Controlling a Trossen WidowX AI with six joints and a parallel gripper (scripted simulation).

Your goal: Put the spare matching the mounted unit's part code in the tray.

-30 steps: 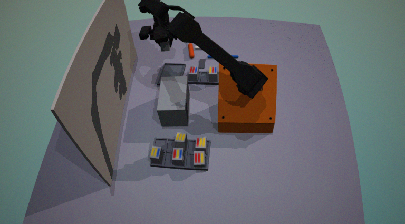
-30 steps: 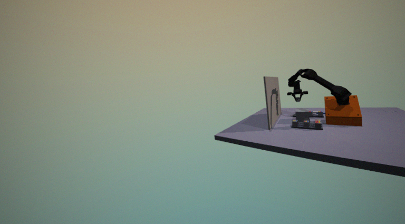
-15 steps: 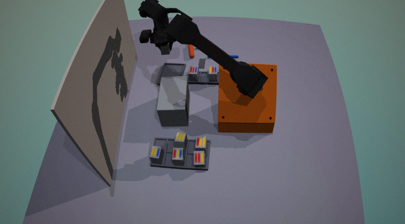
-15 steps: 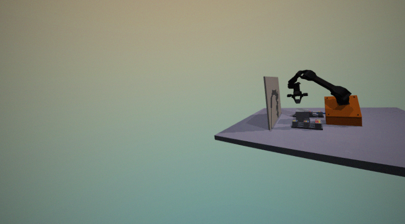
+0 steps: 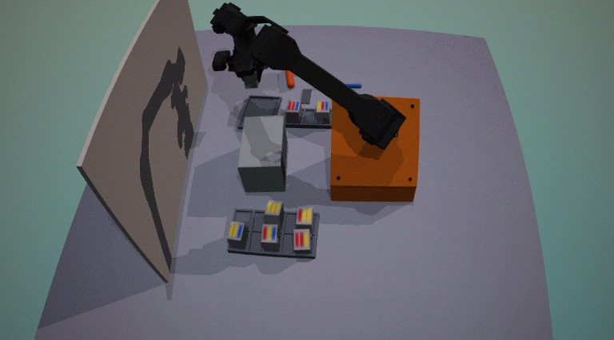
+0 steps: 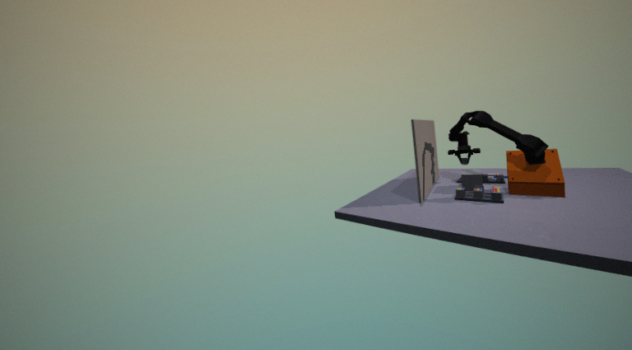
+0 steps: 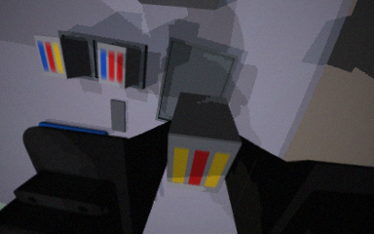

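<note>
The dark tray is 110 mm below my gripper tip, 10 mm to the left of it and 10 mm behind it. The rest, counted from my gripper tip: blue marker pen: 230 mm behind, 110 mm below, 80 mm to the right; rack: 140 mm behind, 110 mm below, 40 mm to the left; mounted unit: 200 mm to the left, 70 mm below, 30 mm behind.
</note>
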